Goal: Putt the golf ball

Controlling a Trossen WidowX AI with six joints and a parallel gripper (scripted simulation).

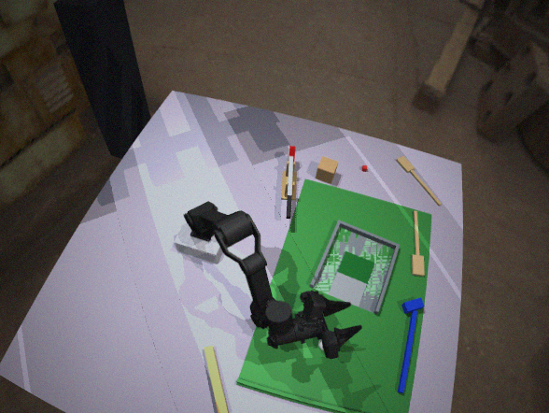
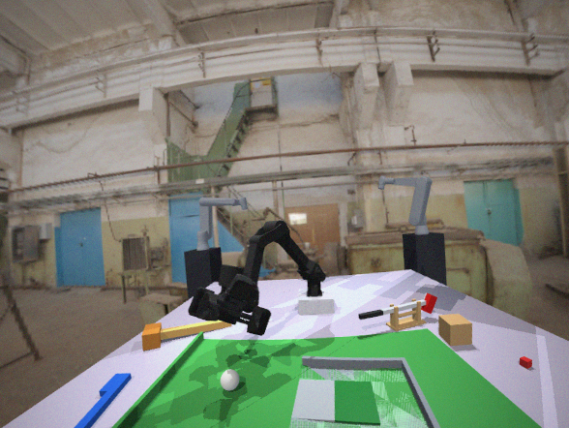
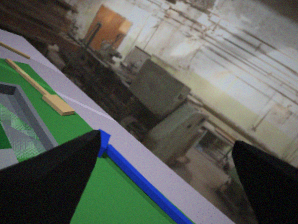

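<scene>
Now: gripper tip 30 cm past the red putter, 44 cm to the right of it and 12 cm above it. The rest, counted from my gripper tip: green mat 14 cm to the left, 18 cm below; then blue putter 20 cm ahead, 3 cm to the left, 16 cm below; then white golf ball 4 cm behind, 5 cm to the right, 15 cm below.
</scene>
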